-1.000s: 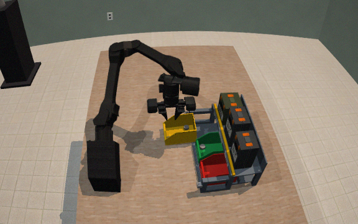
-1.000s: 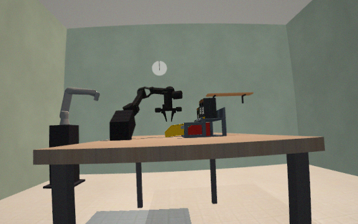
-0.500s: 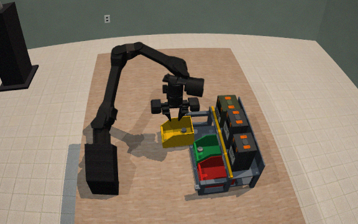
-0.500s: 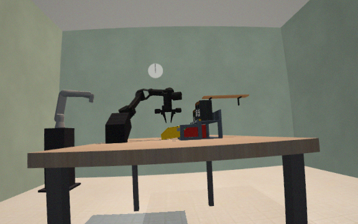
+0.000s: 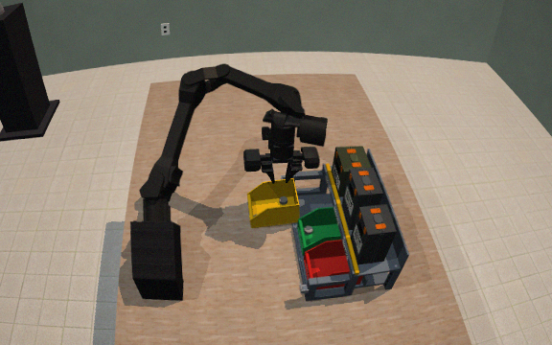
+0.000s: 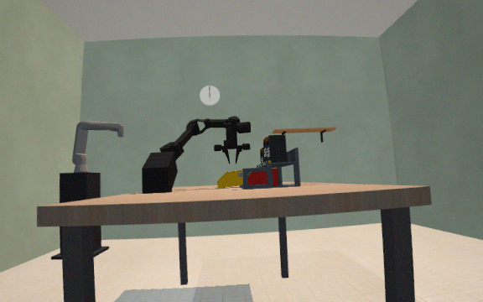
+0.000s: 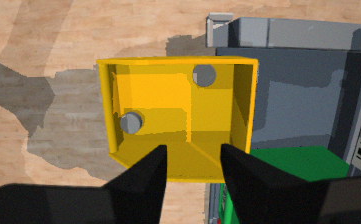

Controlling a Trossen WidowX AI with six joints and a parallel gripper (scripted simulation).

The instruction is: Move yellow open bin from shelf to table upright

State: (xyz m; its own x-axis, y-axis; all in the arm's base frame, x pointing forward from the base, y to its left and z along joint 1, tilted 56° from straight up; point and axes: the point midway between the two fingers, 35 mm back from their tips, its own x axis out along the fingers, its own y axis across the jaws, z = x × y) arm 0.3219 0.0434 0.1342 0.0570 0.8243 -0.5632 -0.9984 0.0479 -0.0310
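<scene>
Now: hand 20 mm past the yellow bin and 110 mm above it. Round my hand: red bin 120 mm ahead, 220 mm to the right, 110 mm below; yellow rail 150 mm ahead, 110 mm to the right, 50 mm below; green bin 110 mm ahead, 110 mm to the right, 110 mm below.
</scene>
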